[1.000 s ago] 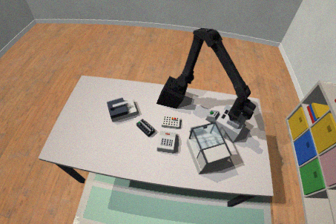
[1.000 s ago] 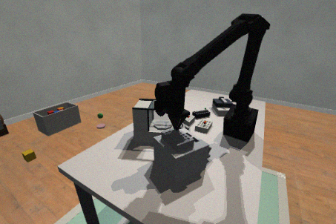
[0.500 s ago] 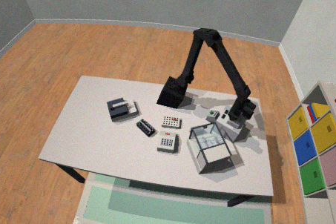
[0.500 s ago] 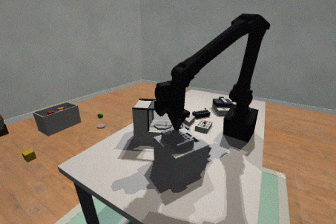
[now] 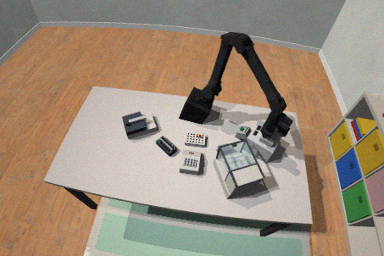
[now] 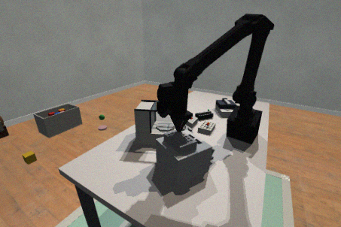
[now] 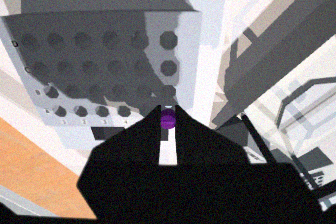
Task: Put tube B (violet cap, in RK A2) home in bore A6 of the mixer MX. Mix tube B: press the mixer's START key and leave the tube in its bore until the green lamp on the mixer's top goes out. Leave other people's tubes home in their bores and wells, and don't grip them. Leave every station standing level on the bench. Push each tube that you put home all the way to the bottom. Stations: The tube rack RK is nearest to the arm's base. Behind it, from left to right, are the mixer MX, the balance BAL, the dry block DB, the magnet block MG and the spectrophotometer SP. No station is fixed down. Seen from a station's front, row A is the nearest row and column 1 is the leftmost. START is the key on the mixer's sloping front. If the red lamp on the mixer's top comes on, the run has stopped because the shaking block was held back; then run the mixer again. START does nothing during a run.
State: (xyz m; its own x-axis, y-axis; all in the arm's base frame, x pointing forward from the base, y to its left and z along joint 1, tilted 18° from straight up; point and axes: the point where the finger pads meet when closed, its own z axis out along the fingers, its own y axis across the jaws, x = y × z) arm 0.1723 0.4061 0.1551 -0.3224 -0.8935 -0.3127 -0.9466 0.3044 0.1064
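Now: the tube B 20 mm below my hand. Also, from my hand: mixer block (40 mm to the left, 30 mm below, 30 mm behind); then green start key (130 mm to the right, 110 mm below, 90 mm behind); then print key (220 mm to the right, 110 mm below, 70 mm ahead).
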